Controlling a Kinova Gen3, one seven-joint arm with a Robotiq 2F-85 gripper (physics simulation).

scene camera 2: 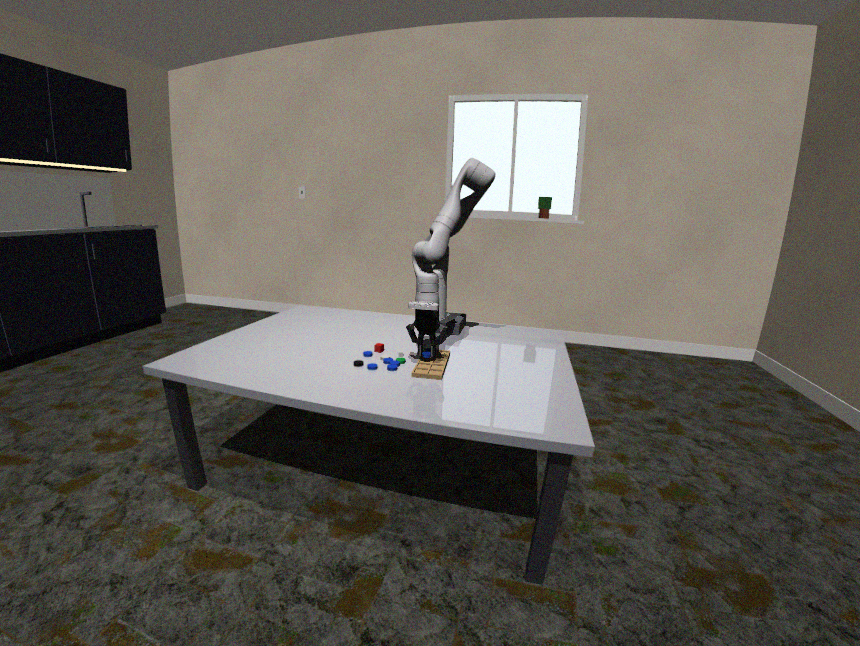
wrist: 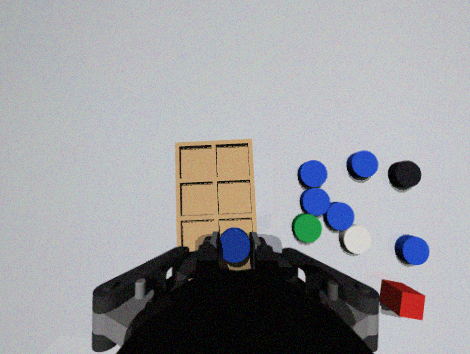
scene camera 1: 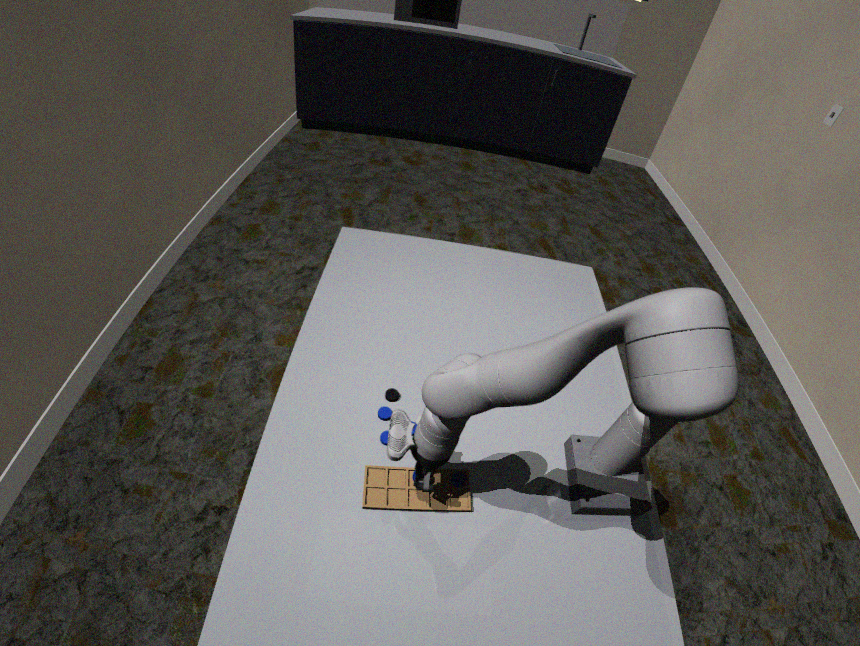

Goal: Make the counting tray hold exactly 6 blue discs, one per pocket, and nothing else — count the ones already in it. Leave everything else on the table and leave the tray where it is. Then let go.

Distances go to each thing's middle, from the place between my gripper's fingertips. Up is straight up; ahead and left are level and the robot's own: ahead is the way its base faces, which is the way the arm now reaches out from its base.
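The black disc (wrist: 405, 173) is 210 mm to the right of my hand, 70 mm ahead of it and 20 mm below it. Counted from my hand as well, the green disc (wrist: 306, 227) is 80 mm to the right, 10 mm ahead and 20 mm below. The white disc (wrist: 356, 239) sits 140 mm to the right of my hand, 10 mm behind it and 20 mm below it, and the wooden counting tray (scene camera 1: 385, 488) is 20 mm to the left of my hand and 20 mm below it.
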